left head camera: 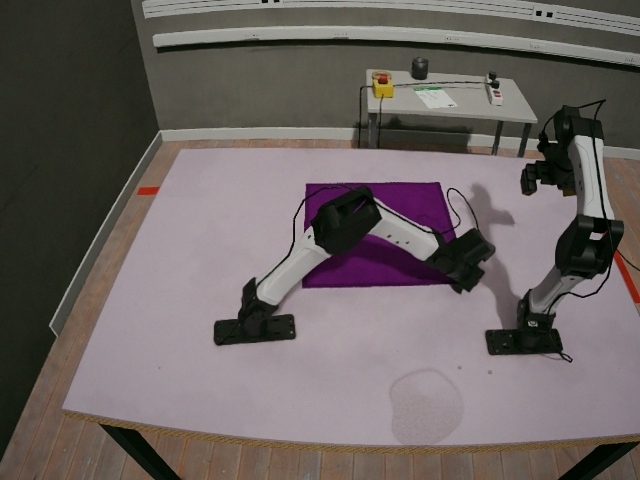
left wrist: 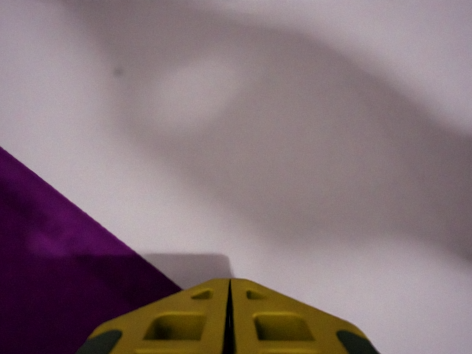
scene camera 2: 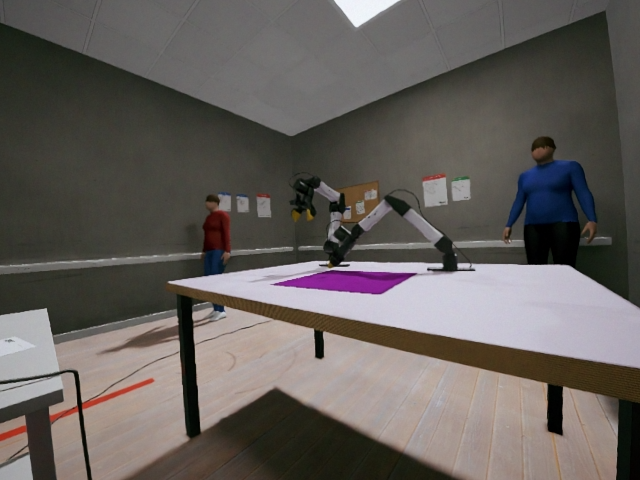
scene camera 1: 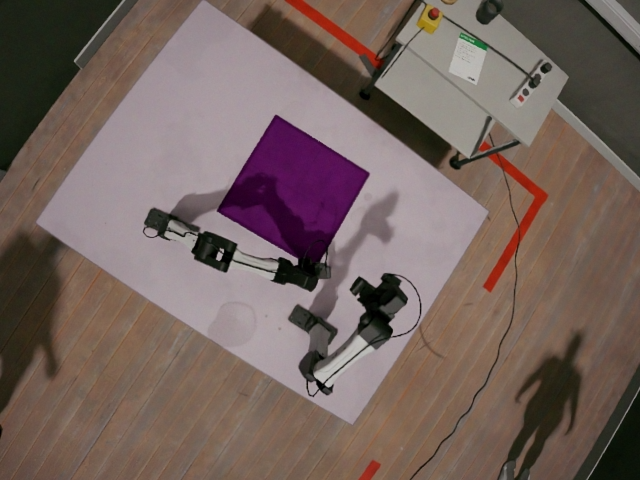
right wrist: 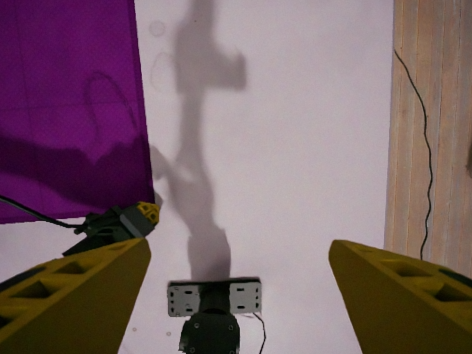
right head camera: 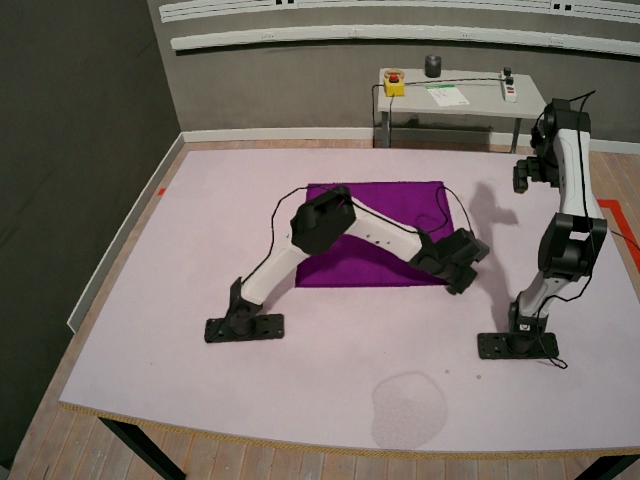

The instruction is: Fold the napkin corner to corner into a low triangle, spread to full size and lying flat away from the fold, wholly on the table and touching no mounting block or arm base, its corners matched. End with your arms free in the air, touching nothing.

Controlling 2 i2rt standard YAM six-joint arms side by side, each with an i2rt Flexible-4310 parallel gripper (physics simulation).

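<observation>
The purple napkin point(left head camera: 413, 196) point(right head camera: 408, 198) point(scene camera 1: 310, 175) point(scene camera 2: 346, 281) point(right wrist: 65, 75) lies flat and unfolded as a square on the table. Part of it also shows at lower left in the left wrist view point(left wrist: 45, 225). My left gripper point(left head camera: 459, 289) point(scene camera 2: 331, 265) point(left wrist: 229, 292) point(right wrist: 157, 206) is at the napkin's near right corner, low at the table. Its fingers are together, seemingly shut on that corner, which they hide. My right gripper point(scene camera 2: 302, 214) point(right wrist: 239, 247) is wide open and empty, high above the table to the right of the napkin.
The left arm reaches across the napkin in both head views. The left mounting block point(left head camera: 284, 327) and right mounting block point(left head camera: 498, 342) point(right wrist: 245, 297) stand on the table point(left head camera: 206, 217), nearer than the napkin. A side table point(left head camera: 403, 105) stands behind. Two people stand in the room.
</observation>
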